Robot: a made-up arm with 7 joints.
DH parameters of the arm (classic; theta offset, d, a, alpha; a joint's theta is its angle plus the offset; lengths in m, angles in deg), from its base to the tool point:
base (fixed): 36.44 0 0.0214 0
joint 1: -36.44 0.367 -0.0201 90
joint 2: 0 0.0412 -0.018 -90
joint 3: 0 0.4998 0.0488 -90
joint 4: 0 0.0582 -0.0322 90
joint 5: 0 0.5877 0.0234 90
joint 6: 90 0.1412 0.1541 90
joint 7: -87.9 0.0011 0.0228 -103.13
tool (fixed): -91.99 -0.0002 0 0
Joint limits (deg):
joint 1: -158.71..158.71
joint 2: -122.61..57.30
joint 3: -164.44..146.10
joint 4: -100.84..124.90
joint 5: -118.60..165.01
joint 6: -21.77..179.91
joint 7: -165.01..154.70
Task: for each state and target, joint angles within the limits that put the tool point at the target. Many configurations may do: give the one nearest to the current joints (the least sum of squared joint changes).
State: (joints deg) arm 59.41 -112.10 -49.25 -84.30 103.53 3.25 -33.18
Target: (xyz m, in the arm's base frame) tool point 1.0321 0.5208 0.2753
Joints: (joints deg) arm 13.93 -108.73 -36.13 -42.39 98.25 7.07 -31.68
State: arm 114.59 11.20 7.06 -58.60 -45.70 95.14 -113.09
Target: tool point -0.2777 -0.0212 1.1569
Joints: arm 97.58 -35.73 -31.21 -54.19 -57.91 99.81 -112.31
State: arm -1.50 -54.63 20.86 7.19 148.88 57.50 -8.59
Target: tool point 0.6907 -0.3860 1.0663
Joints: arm -36.73 -28.71 8.26 21.39 140.52 89.76 -8.23
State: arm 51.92 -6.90 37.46 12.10 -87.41 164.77 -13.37
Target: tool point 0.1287 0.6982 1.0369
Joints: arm 70.59 -43.60 33.44 30.00 -89.05 153.27 -15.97
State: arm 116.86 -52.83 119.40 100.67 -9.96 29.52 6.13
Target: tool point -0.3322 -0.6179 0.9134
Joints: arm 125.96 -12.33 122.18 99.29 -11.99 22.69 9.74
